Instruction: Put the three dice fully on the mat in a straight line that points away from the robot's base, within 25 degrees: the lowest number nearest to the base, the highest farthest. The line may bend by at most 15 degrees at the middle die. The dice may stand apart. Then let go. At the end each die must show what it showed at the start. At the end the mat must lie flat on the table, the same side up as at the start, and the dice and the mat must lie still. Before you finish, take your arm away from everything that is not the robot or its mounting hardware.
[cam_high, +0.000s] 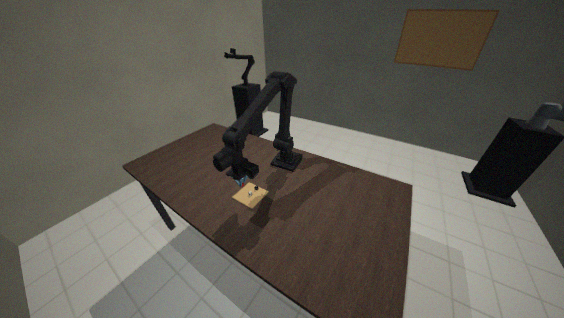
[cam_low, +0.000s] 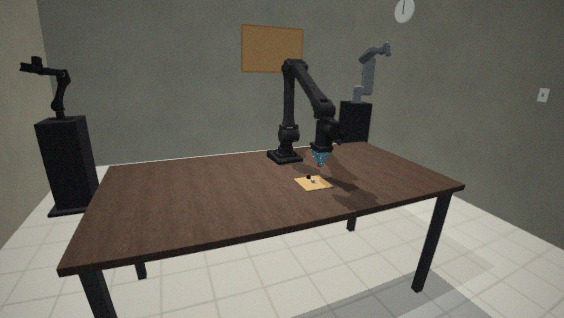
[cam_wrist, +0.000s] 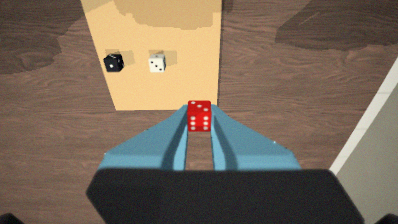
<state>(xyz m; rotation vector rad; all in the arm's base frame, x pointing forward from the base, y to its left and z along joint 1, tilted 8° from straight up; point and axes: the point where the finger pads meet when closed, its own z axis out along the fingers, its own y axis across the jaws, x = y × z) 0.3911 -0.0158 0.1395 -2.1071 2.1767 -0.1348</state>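
My hand is 50 mm past the white die and 100 mm above it. Also, from my hand: black die (100 mm behind, 100 mm below); red die (right at my hand); tan mat (50 mm behind, 110 mm below).
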